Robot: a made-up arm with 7 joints.
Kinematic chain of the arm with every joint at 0, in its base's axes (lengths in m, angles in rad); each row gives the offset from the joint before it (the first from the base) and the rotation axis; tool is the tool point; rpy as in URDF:
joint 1: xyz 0 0 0.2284 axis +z
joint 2: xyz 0 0 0 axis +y
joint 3: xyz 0 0 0.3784 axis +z
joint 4: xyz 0.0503 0 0 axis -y
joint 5: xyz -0.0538 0 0.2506 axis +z
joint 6: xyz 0 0 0 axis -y
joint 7: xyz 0.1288 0 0 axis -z
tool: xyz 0 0 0 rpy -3.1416 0 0
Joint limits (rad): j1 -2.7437..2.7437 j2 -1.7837..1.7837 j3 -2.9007..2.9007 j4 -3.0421..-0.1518 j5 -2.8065..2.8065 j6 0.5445..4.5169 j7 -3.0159..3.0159
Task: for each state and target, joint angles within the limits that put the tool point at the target. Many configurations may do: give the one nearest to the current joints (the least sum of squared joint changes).
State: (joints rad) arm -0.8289 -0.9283 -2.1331 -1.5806 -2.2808 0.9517 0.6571
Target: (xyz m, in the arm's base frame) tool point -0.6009 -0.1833 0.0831
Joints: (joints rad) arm -0.2389 -1.3682 -2.1144 -1.5067 -2.3120 1.0262 0.6571
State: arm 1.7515 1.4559 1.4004 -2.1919 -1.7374 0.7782 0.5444
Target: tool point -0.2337 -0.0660 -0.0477
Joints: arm 2.2677 1.7837 0.9906 -2.4429 -1.6933 0.8258 0.5444
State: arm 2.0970 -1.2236 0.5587 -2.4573 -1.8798 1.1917 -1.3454
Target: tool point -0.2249 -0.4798 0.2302
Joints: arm 2.0531 -1.7837 1.4611 -1.9067 -1.9333 1.3790 -1.3454
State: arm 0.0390 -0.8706 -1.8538 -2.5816 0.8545 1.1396 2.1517
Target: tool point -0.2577 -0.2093 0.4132
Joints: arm -0.6295 -1.0126 -1.4305 -2.2277 0.9610 0.8988 2.1517
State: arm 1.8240 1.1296 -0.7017 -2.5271 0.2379 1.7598 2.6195
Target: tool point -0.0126 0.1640 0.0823
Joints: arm 2.1278 0.9478 -0.3542 -2.8380 0.2344 1.5911 2.6195
